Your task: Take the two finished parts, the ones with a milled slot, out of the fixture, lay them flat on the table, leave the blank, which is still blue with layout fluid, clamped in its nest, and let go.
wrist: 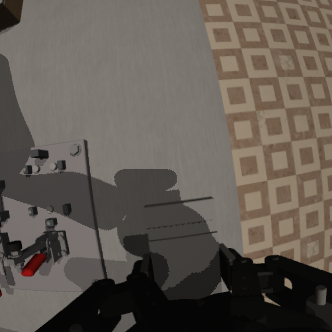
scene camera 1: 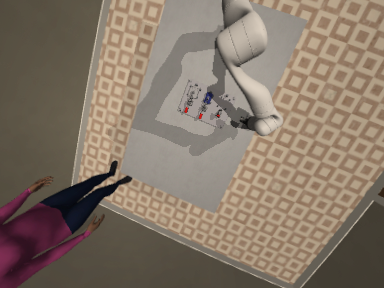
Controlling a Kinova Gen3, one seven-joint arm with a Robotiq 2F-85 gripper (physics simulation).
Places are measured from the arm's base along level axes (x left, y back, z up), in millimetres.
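Pixels of known places: gripper, fingertip midpoint: [wrist: 184, 259].
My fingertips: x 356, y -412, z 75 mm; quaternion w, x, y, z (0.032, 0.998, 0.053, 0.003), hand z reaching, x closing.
For each thing: its top centre in the pictures, then the offset to it from my fingertips. "spot": a spot on its surface instead. Level surfaces: height alone.
- flat grey finished part at its top centre: [wrist: 185, 262] dx -1, dy +5, dz +16 mm
- fixture plate at a spot on its surface: [wrist: 84, 225] spot: dx -130, dy -8, dz -123 mm
- blue blank at a spot on its surface: [scene camera 1: 208, 97] spot: dx -294, dy +26, dz -73 mm
- left nest at a spot on its surface: [scene camera 1: 192, 92] spot: dx -403, dy +4, dz -68 mm
- open-looking clamp with a red handle, surface spot: [wrist: 34, 265] [scene camera 1: 219, 115] spot: dx -170, dy -40, dz -50 mm
- grey table at its surface level: dz -138 mm
My gripper [scene camera 1: 245, 121] [wrist: 184, 259] is shut on a flat grey finished part [wrist: 182, 245]. Slot lines run across the part, and it is over the table to the right of the fixture plate [wrist: 84, 225] in the wrist view. The height above the table is hard to tell. The blue blank [scene camera 1: 208, 97] sits in the middle nest in the scene view; it does not show in the wrist view. The left nest [scene camera 1: 192, 92] is too small to tell its part clearly. The right nest's pins and blocks show with no part among them, beside an open-looking clamp with a red handle [wrist: 34, 265] [scene camera 1: 218, 115].
The grey table [scene camera 1: 175, 170] [wrist: 150, 100] extends around the plate; its right edge is close beside the held part. A dark brown box [wrist: 9, 14] is at the top left of the wrist view. Red clamp handles [scene camera 1: 186, 110] [scene camera 1: 200, 116] lie along the plate. A person [scene camera 1: 60, 215] is at lower left.
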